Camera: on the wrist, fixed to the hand. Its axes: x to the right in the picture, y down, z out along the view.
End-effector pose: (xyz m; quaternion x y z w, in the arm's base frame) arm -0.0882 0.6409 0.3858 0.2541 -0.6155 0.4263 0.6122
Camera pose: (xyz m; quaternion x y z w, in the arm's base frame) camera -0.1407 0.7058 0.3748 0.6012 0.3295 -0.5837 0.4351
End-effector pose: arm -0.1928 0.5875 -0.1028 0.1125 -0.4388 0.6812 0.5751
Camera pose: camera -0.2559 0.6174 -0.1498 0.4116 0.1901 -0.5710 0.6844
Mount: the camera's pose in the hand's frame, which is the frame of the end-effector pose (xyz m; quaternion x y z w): 0.0093 0.0791 -0.0273 -0.0387 -0.0650 0.9966 0.0325
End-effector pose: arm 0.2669 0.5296 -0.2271 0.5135 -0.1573 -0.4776 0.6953
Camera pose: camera 0.3306 0.5386 -0.1728 -0.1980 -0.5436 0.6380 0.5082
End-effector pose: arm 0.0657 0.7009 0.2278 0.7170 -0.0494 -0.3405 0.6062
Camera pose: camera 0.1148 0.6986 0.2961 -0.0715 -0.7424 0.5446 0.3836
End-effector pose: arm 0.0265 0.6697 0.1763 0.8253 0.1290 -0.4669 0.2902
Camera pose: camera 0.0887 0.6224 0.2076 0.1138 -0.8191 0.2254 0.5151
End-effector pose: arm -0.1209 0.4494 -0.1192 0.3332 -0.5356 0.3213 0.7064
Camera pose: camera -0.1682 0.5178 -0.1057 0.5294 0.4078 -0.6720 0.3192
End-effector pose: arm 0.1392 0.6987 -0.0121 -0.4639 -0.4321 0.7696 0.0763
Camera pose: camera 0.1777 0.6711 -0.0817 0.3986 -0.4135 -0.1145 0.8105
